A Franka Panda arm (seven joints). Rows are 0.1 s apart.
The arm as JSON. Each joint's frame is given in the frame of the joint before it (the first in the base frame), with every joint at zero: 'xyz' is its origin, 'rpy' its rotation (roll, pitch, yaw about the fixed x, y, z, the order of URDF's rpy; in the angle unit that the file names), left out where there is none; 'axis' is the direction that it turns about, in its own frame. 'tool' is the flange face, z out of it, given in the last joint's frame.
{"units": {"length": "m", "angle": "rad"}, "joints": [
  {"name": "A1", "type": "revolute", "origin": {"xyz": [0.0, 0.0, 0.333]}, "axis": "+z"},
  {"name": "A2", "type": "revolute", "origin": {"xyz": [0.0, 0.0, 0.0]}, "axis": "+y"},
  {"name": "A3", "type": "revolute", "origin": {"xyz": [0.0, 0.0, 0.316]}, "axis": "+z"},
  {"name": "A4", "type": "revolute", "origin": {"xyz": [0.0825, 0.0, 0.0]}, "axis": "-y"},
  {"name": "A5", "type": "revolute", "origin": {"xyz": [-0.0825, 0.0, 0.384]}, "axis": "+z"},
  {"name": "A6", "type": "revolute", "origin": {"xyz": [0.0, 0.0, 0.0]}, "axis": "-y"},
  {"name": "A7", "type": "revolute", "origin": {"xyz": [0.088, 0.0, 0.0]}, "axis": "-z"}
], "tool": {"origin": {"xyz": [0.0, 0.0, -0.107], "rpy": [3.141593, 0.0, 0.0]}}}
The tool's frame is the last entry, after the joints.
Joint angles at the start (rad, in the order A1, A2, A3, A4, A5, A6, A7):
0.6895, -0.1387, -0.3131, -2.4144, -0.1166, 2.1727, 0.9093
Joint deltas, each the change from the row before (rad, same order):
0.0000, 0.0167, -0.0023, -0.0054, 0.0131, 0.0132, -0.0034
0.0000, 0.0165, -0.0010, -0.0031, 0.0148, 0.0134, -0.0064
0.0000, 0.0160, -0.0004, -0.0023, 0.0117, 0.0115, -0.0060
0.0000, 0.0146, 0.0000, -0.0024, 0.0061, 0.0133, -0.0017
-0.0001, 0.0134, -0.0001, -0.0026, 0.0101, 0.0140, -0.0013
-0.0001, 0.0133, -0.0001, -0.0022, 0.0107, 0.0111, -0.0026
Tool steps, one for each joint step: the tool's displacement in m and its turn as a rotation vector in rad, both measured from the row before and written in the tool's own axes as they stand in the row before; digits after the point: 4 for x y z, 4 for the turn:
0.0005, -0.0009, 0.0086, -0.0020, -0.0113, 0.0056
0.0005, -0.0016, 0.0074, 0.0007, -0.0101, 0.0029
0.0005, -0.0015, 0.0070, -0.0015, -0.0082, 0.0012
0.0006, -0.0014, 0.0063, -0.0018, -0.0029, 0.0020
0.0005, -0.0013, 0.0058, 0.0017, -0.0045, 0.0051
0.0004, -0.0011, 0.0058, 0.0000, -0.0062, 0.0044

